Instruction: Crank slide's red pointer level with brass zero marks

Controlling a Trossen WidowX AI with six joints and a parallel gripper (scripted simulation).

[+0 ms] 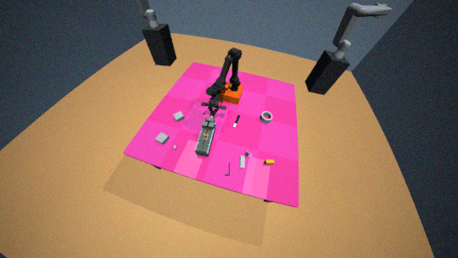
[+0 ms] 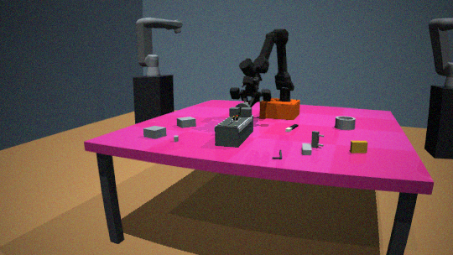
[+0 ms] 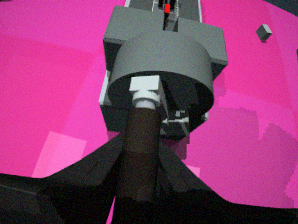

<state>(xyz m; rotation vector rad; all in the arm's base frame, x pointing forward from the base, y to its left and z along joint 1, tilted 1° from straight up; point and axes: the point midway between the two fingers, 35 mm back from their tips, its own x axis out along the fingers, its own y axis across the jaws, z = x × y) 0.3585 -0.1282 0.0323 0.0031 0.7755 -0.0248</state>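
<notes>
My gripper tip is 2 cm below the dark crank handle and 2 cm past it. The rest, counted from my gripper tip: small cube: 27 cm ahead, 23 cm to the right, 8 cm below; then black-and-white stick: 19 cm to the left, 9 cm below, 5 cm behind; then red pointer: 14 cm ahead, 1 cm to the right, 1 cm below.
</notes>
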